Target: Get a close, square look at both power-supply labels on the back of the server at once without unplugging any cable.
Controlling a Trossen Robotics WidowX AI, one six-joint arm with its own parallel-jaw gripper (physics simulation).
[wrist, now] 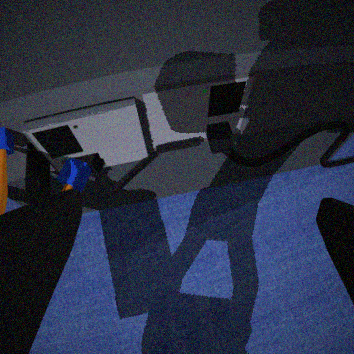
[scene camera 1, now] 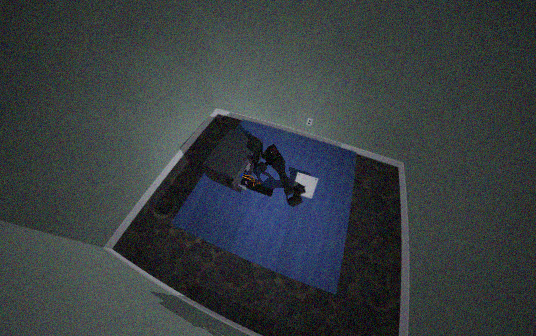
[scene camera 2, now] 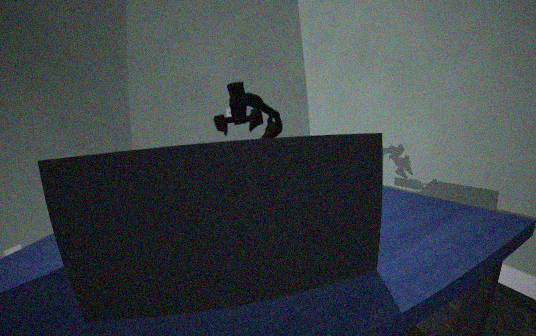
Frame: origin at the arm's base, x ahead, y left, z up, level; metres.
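Where they show: gripper, fingertip midpoint: [wrist: 203, 206] [scene camera 1: 261, 161] [scene camera 2: 237, 132]; arm's base, link origin: [scene camera 1: 300, 188].
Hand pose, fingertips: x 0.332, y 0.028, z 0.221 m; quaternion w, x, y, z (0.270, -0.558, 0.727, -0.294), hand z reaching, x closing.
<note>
Things, the pixels of their top centre, and the offset from my fingertips. "*": a spot on its surface instead. Level surfaces: height alone.
- dark rectangle, surface spot: [wrist: 57, 141] * 0.080 m down, 0.101 m ahead, 0.086 m left
- black cable, surface spot: [wrist: 255, 161] * 0.139 m down, 0.077 m ahead, 0.080 m right
- plug, top centre: [wrist: 220, 132] 0.113 m down, 0.099 m ahead, 0.048 m right
- black bar, surface spot: [scene camera 1: 262, 190] * 0.073 m down, 0.091 m back, 0.184 m left
- blue connector, surface spot: [wrist: 75, 172] * 0.113 m down, 0.089 m ahead, 0.083 m left
- blue table, surface height: 0.274 m down
The server [scene camera 1: 227, 157] [scene camera 2: 215, 225] [wrist: 90, 45] is a large dark box; its back shows in the wrist view. Two light power-supply faces sit there side by side, the left one [wrist: 107, 137] and the right one [wrist: 187, 107], both slanted in view. The left has a dark rectangle [wrist: 57, 141]; the right has a dark rectangle [wrist: 227, 98] and a small green light. No print is readable. Shadow and a dark shape cover part of the right side. A black cable [wrist: 255, 161] runs from a plug [wrist: 218, 136] beneath the right face. My gripper [scene camera 2: 238, 131] [wrist: 203, 206] is open and empty, near the server's back.
Orange cables [scene camera 1: 248, 178] run beside a black bar [scene camera 1: 262, 190] near the server's corner. A blue connector [wrist: 75, 172] is under the left face. The arm base stands by a white plate [scene camera 1: 309, 184] on the blue table [scene camera 1: 280, 230] [scene camera 2: 435, 225]. A wall outlet [scene camera 1: 309, 121] is behind.
</note>
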